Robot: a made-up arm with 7 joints. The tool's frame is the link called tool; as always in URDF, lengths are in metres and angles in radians. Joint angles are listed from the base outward. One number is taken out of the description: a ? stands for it. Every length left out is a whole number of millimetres.
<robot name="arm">
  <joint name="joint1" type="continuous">
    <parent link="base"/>
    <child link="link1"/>
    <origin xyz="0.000 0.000 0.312"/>
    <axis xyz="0 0 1"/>
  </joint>
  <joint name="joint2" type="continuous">
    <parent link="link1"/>
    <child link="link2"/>
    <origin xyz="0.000 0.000 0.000"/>
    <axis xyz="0 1 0"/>
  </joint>
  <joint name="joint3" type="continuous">
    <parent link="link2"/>
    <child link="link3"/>
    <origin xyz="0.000 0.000 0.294"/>
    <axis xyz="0 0 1"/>
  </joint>
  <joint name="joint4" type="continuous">
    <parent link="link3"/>
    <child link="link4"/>
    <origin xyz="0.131 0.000 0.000"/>
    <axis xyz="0 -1 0"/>
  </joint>
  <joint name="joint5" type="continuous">
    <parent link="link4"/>
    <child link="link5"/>
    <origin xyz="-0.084 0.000 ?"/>
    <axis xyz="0 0 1"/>
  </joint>
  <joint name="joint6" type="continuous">
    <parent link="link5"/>
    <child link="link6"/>
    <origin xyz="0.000 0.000 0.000"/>
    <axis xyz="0 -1 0"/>
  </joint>
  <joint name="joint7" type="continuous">
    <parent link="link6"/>
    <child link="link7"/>
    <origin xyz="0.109 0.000 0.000"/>
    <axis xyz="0 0 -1"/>
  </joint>
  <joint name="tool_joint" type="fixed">
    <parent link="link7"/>
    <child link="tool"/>
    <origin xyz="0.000 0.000 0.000" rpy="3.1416 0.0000 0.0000"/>
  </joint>
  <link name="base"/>
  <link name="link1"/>
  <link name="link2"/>
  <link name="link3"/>
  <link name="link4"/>
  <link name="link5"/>
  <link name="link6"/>
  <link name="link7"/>
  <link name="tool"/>
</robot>
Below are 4 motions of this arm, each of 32 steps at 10 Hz.
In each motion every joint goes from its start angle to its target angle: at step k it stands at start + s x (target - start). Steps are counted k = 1, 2, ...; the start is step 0. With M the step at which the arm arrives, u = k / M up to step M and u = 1 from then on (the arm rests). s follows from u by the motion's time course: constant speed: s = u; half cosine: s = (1 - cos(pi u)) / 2; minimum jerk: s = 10 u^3 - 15 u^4 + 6 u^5.
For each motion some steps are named. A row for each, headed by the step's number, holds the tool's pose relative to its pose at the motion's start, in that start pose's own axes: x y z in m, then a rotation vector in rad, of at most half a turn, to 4 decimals.
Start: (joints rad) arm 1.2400 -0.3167 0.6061 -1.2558 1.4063 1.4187 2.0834
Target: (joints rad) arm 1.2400 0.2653 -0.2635 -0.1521 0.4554 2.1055 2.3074
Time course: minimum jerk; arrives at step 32
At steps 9, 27, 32:
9: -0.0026 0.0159 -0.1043 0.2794 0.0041 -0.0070
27: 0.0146 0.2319 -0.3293 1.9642 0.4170 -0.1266
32: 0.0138 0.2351 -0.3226 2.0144 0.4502 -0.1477

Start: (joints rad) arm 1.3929 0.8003 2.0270 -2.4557 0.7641 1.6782 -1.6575
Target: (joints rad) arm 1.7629 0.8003 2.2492 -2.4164 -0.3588 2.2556 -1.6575
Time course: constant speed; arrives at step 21
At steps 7, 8, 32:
7: 0.0557 0.0191 0.0615 -0.0213 -0.4477 -0.1712
8: 0.0646 0.0204 0.0716 -0.0254 -0.5072 -0.2070
32: 0.1776 -0.0134 0.2316 -0.0900 -1.1197 -0.8997

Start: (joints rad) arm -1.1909 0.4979 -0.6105 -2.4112 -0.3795 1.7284 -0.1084
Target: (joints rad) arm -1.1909 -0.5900 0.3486 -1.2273 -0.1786 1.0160 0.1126
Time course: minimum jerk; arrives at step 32
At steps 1, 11, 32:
1: -0.0001 -0.0001 -0.0003 -0.0001 0.0005 0.0000
11: -0.1305 -0.0450 -0.2141 -0.0326 0.3734 -0.0097
32: -1.0439 -0.1981 -0.0841 -0.0566 1.6934 -0.1706

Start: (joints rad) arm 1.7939 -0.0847 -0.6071 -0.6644 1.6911 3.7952 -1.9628
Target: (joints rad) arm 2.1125 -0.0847 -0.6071 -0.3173 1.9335 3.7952 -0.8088
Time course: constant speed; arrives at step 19
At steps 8, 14, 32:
8: 0.0285 -0.0107 -0.0240 0.0955 -0.0191 0.7354
14: 0.0486 -0.0125 -0.0417 0.1624 -0.0729 1.2877
32: 0.0640 -0.0101 -0.0558 0.2097 -0.1452 1.7470

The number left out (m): 0.390
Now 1 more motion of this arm.
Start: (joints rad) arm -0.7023 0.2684 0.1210 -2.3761 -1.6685 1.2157 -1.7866
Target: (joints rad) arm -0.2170 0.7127 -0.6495 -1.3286 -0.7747 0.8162 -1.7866
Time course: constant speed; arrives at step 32
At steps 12, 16, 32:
12: -0.1023 0.0125 0.0804 0.1714 0.4616 0.0722
16: -0.1319 0.0070 0.1053 0.2225 0.5989 0.1087
32: -0.2406 -0.0808 0.1505 0.3098 1.0324 0.3448

